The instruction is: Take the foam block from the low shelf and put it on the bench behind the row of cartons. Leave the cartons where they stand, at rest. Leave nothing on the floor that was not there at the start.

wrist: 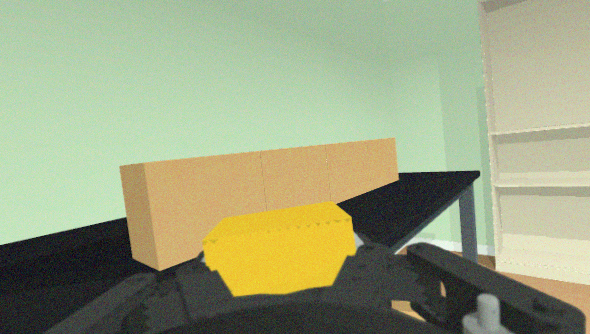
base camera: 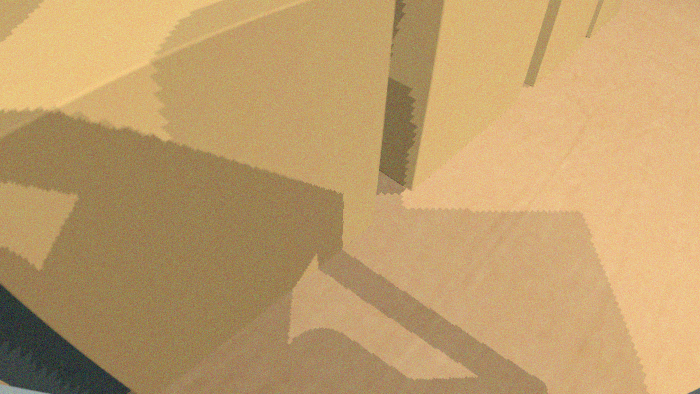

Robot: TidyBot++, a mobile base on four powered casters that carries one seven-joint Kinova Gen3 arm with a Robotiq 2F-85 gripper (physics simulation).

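Places are measured from the arm's base along level axes (x up, y left, z back), in centimetres.
Where they show: gripper, between the fingertips: [wrist: 284,249].
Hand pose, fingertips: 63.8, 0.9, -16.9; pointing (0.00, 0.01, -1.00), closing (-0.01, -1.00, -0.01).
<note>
After its pixels a point has its place, as x, y, z.
My gripper [wrist: 284,249] {63.8, 0.9, -16.9} is shut on the yellow foam block [wrist: 280,250] {65.3, 0.9, -12.4}, which sits between its two dark fingers in the wrist view. The row of cartons [wrist: 210,190] {63.2, 14.8, -56.3} stands upright, side by side, on the black bench [wrist: 425,192] {51.7, -41.8, -88.1}, beyond the block in that view. The block hides the lower part of the row's near face. The strip of bench behind the cartons is hidden. The gripper and the block do not show in the base camera view.
Large tan boxes [base camera: 270,110] {-18.8, 4.6, -30.6} stand on the wooden floor [base camera: 645,125] {-39.7, -52.4, -61.4}, close in front of the base, with narrow gaps between them. A dark piece [base camera: 45,350] {-28.1, 19.7, -17.7} shows at the lower left. A pale shelf unit [wrist: 489,150] {53.1, -151.9, -209.1} stands right of the bench, near the green wall [wrist: 200,75] {106.4, 33.3, -134.1}.
</note>
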